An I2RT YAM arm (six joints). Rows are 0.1 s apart.
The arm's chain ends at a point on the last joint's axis. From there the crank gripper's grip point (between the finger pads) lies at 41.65 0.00 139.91 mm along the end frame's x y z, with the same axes.
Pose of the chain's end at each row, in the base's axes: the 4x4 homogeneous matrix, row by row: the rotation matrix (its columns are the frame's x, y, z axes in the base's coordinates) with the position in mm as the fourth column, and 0 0 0 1 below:
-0.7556 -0.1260 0.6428 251.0; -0.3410 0.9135 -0.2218 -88.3; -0.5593 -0.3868 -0.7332 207.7; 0 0 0 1
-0.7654 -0.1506 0.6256 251.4; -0.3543 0.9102 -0.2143 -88.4; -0.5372 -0.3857 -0.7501 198.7; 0 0 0 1
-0.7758 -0.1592 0.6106 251.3; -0.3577 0.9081 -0.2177 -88.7; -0.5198 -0.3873 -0.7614 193.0; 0 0 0 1
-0.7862 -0.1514 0.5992 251.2; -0.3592 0.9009 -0.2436 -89.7; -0.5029 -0.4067 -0.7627 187.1; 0 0 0 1
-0.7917 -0.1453 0.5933 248.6; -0.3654 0.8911 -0.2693 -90.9; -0.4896 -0.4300 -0.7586 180.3; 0 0 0 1
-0.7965 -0.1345 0.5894 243.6; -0.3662 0.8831 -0.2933 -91.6; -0.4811 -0.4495 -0.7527 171.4; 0 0 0 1
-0.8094 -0.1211 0.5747 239.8; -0.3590 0.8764 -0.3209 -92.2; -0.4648 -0.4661 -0.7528 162.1; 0 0 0 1
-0.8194 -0.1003 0.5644 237.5; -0.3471 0.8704 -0.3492 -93.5; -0.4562 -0.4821 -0.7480 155.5; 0 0 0 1
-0.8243 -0.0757 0.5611 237.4; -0.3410 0.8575 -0.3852 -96.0; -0.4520 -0.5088 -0.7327 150.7; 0 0 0 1
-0.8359 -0.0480 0.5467 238.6; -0.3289 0.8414 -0.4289 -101.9; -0.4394 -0.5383 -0.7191 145.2; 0 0 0 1
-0.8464 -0.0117 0.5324 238.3; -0.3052 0.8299 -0.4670 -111.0; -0.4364 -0.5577 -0.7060 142.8; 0 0 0 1
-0.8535 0.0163 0.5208 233.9; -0.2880 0.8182 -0.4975 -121.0; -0.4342 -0.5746 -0.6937 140.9; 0 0 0 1
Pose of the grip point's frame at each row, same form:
-0.7556 -0.1260 0.6428 309.5; -0.3410 0.9135 -0.2218 -133.5; -0.5593 -0.3868 -0.7332 81.8; 0 0 0 1
-0.7654 -0.1506 0.6256 307.0; -0.3543 0.9102 -0.2143 -133.1; -0.5372 -0.3857 -0.7501 71.4; 0 0 0 1
-0.7758 -0.1592 0.6106 304.4; -0.3577 0.9081 -0.2177 -134.1; -0.5198 -0.3873 -0.7614 64.8; 0 0 0 1
-0.7862 -0.1514 0.5992 302.3; -0.3592 0.9009 -0.2436 -138.7; -0.5029 -0.4067 -0.7627 59.4; 0 0 0 1
-0.7917 -0.1453 0.5933 298.6; -0.3654 0.8911 -0.2693 -143.8; -0.4896 -0.4300 -0.7586 53.8; 0 0 0 1
-0.7965 -0.1345 0.5894 292.9; -0.3662 0.8831 -0.2933 -147.9; -0.4811 -0.4495 -0.7527 46.1; 0 0 0 1
-0.8094 -0.1211 0.5747 286.5; -0.3590 0.8764 -0.3209 -152.0; -0.4648 -0.4661 -0.7528 37.4; 0 0 0 1
-0.8194 -0.1003 0.5644 282.3; -0.3471 0.8704 -0.3492 -156.8; -0.4562 -0.4821 -0.7480 31.8; 0 0 0 1
-0.8243 -0.0757 0.5611 281.6; -0.3410 0.8575 -0.3852 -164.1; -0.4520 -0.5088 -0.7327 29.4; 0 0 0 1
-0.8359 -0.0480 0.5467 280.3; -0.3289 0.8414 -0.4289 -175.6; -0.4394 -0.5383 -0.7191 26.3; 0 0 0 1
-0.8464 -0.0117 0.5324 277.5; -0.3052 0.8299 -0.4670 -189.0; -0.4364 -0.5577 -0.7060 25.8; 0 0 0 1
-0.8535 0.0163 0.5208 271.2; -0.2880 0.8182 -0.4975 -202.6; -0.4342 -0.5746 -0.6937 25.8; 0 0 0 1

